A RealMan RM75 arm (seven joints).
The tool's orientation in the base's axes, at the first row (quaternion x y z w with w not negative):
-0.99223, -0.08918, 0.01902, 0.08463
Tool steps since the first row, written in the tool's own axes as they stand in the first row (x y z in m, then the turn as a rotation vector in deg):
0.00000, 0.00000, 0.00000, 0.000, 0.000, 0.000
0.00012, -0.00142, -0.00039, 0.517, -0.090, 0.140
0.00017, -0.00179, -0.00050, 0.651, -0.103, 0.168
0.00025, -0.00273, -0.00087, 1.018, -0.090, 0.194
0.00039, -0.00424, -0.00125, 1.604, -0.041, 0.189
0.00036, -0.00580, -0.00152, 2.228, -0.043, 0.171
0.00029, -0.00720, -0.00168, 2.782, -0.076, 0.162
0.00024, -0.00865, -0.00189, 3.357, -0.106, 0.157
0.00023, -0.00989, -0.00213, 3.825, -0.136, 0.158
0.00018, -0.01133, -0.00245, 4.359, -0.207, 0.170
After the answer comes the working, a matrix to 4 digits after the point.
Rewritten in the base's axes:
0.00000, 0.00000, 0.00000, 0.000, 0.000, 0.000
-0.00011, 0.00133, 0.00062, 0.485, 0.203, -0.134
-0.00012, 0.00168, 0.00080, 0.613, 0.245, -0.163
-0.00018, 0.00255, 0.00132, 0.975, 0.303, -0.199
-0.00029, 0.00398, 0.00195, 1.560, 0.360, -0.215
-0.00057, 0.00544, 0.00248, 2.174, 0.471, -0.212
-0.00088, 0.00676, 0.00288, 2.714, 0.602, -0.210
-0.00117, 0.00812, 0.00334, 3.274, 0.734, -0.213
-0.00138, 0.00928, 0.00379, 3.729, 0.847, -0.219
-0.00166, 0.01062, 0.00435, 4.242, 1.014, -0.231

The tool's axes in the first row as the columns of a matrix, in the base's axes (rounded; the answer above uses it unrounded):
0.9834, 0.1738, -0.0528
0.1802, -0.9698, 0.1646
-0.0226, -0.1713, -0.9850

